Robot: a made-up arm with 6 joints. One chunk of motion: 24 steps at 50 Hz.
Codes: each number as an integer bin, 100 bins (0 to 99) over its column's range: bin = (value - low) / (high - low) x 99, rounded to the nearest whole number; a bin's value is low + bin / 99 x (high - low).
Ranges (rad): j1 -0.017..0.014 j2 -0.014..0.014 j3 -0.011..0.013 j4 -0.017..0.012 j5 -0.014..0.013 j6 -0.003..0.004
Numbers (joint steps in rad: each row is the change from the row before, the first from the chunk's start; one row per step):
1: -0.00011 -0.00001 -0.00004 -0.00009 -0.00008 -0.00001
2: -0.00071 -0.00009 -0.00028 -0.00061 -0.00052 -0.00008
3: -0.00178 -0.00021 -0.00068 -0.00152 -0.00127 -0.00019
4: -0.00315 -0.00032 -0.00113 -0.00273 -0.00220 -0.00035
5: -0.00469 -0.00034 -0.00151 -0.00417 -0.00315 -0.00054
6: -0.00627 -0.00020 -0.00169 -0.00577 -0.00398 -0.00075
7: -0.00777 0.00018 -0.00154 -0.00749 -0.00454 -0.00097
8: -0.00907 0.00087 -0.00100 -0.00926 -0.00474 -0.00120
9: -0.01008 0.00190 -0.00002 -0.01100 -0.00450 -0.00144
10: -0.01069 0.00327 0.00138 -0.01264 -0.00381 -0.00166
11: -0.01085 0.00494 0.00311 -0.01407 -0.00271 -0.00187
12: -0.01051 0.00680 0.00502 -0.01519 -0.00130 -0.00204
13: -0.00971 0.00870 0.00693 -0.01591 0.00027 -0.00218
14: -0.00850 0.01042 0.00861 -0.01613 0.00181 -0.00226
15: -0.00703 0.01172 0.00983 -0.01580 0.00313 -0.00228
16: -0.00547 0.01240 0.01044 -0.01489 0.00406 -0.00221
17: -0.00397 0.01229 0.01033 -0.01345 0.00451 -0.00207
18: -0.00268 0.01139 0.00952 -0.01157 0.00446 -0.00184
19: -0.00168 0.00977 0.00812 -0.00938 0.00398 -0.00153
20: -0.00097 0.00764 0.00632 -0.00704 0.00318 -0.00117
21: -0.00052 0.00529 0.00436 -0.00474 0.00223 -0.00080
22: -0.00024 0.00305 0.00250 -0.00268 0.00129 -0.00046
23: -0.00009 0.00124 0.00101 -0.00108 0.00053 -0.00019
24: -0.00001 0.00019 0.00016 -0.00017 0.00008 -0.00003
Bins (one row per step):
1: 54 49 45 58 51 42
2: 52 49 44 56 49 41
3: 49 49 43 53 47 40
4: 44 48 41 49 43 37
5: 39 48 39 44 40 35
6: 34 49 38 38 37 32
7: 29 50 39 32 35 29
8: 25 53 41 26 34 25
9: 22 56 45 20 35 22
10: 20 61 51 15 37 19
11: 20 67 58 10 41 16
12: 21 74 66 6 47 14
13: 23 80 74 4 52 12
14: 27 86 81 3 58 10
15: 32 91 86 4 63 10
16: 37 93 88 7 66 11
17: 42 93 88 12 68 13
18: 46 90 85 19 68 16
19: 49 84 79 26 66 21
20: 51 77 71 34 63 26
21: 53 68 63 42 60 31
22: 54 60 56 49 56 36
23: 54 54 50 54 53 40
24: 54 50 46 57 52 42

